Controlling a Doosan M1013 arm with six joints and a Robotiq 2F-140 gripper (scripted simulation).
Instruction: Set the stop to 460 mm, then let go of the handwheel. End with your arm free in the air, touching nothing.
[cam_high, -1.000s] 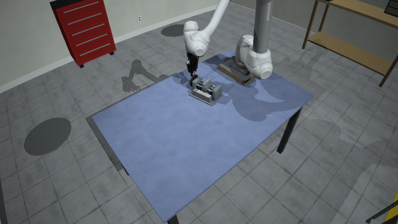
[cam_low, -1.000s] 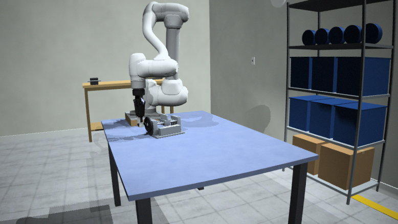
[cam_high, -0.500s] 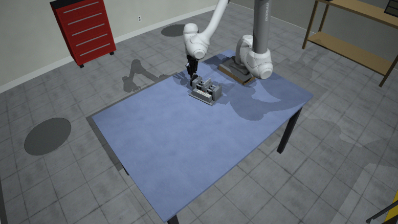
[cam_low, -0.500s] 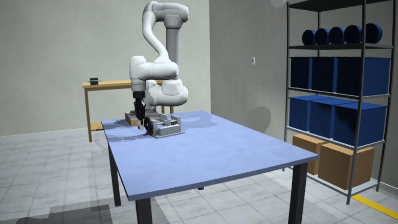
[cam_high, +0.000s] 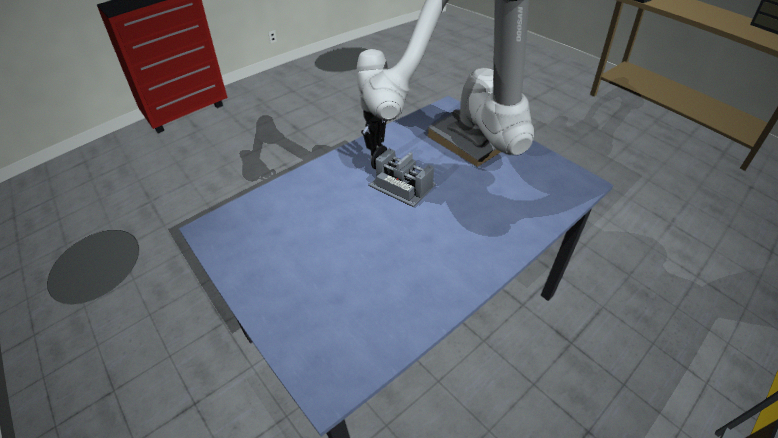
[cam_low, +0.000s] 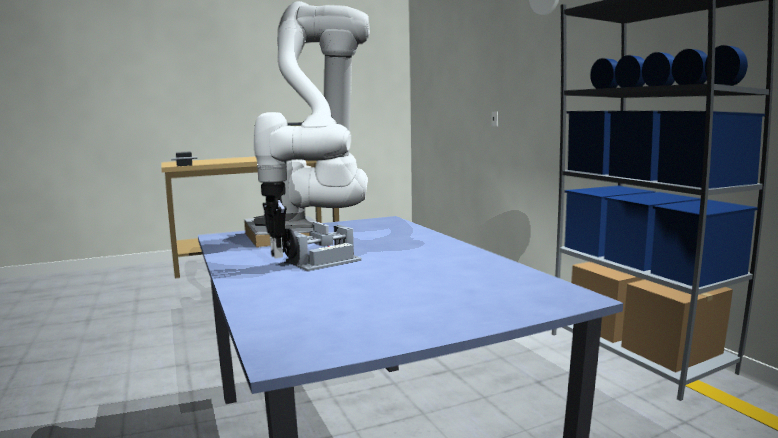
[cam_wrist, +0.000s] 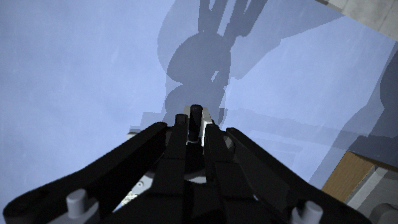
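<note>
The grey stop block lies 15 cm to the left of my hand and 3 cm above it. The rest, counted from my hand: black handwheel: 2 cm to the left, 1 cm below.
</note>
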